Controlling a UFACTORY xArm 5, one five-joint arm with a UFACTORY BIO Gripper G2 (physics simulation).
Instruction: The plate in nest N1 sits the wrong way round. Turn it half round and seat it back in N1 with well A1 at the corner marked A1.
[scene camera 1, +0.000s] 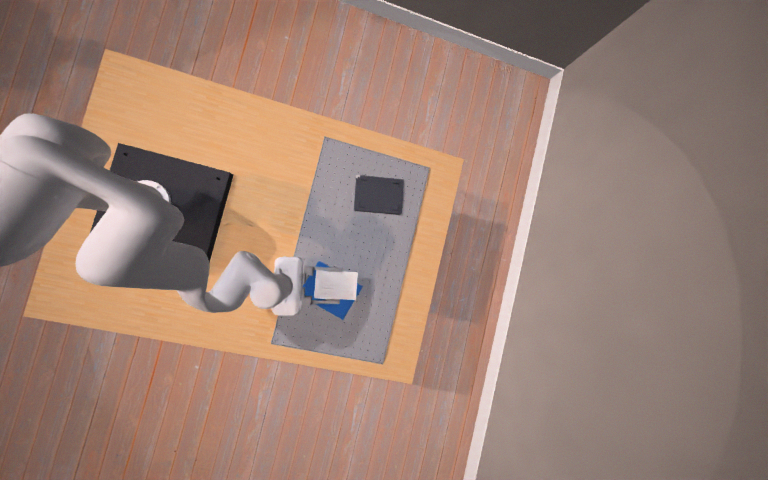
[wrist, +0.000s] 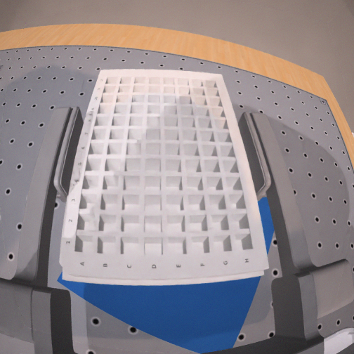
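Observation:
The white plate (scene camera 1: 336, 284) (wrist: 155, 165) is between the two fingers of my gripper (scene camera 1: 326, 285) (wrist: 162, 152), which is shut on its long sides. In the wrist view its wells face up, with letters A to H along the near edge and number 1 at the near left, so A1 is at the near left corner. The plate is above a blue pad (scene camera 1: 341, 309) (wrist: 165, 310) and turned at an angle to it. A dark rectangular nest (scene camera 1: 378, 194) stands on the grey board, apart from the gripper; no N1 or A1 marking is readable on it.
The grey perforated board (scene camera 1: 334, 169) (wrist: 30, 120) lies under the pad and nest, on the wooden table (scene camera 1: 226, 107) (wrist: 150, 34). The arm reaches in from the left over its black base plate (scene camera 1: 186, 175). A wall stands beyond the table on the right.

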